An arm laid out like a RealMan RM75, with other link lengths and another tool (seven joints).
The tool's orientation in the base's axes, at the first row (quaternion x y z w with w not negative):
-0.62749 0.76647 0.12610 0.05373
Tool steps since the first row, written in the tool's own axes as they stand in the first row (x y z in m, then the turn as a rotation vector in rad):
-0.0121 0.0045 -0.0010 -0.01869 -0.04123 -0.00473
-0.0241 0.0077 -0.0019 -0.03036 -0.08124 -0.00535
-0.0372 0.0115 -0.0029 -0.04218 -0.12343 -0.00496
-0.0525 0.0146 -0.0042 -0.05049 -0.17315 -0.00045
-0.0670 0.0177 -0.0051 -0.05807 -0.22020 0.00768
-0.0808 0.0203 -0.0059 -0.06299 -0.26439 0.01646
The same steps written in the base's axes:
-0.0018 0.0120 0.0044 0.04444 0.00904 0.00386
-0.0024 0.0238 0.0086 0.08593 0.01272 0.00223
-0.0033 0.0366 0.0132 0.12950 0.01640 -0.00061
-0.0031 0.0513 0.0185 0.17937 0.01647 -0.00921
-0.0030 0.0654 0.0233 0.22622 0.01728 -0.02114
-0.0026 0.0788 0.0277 0.26967 0.01625 -0.03396

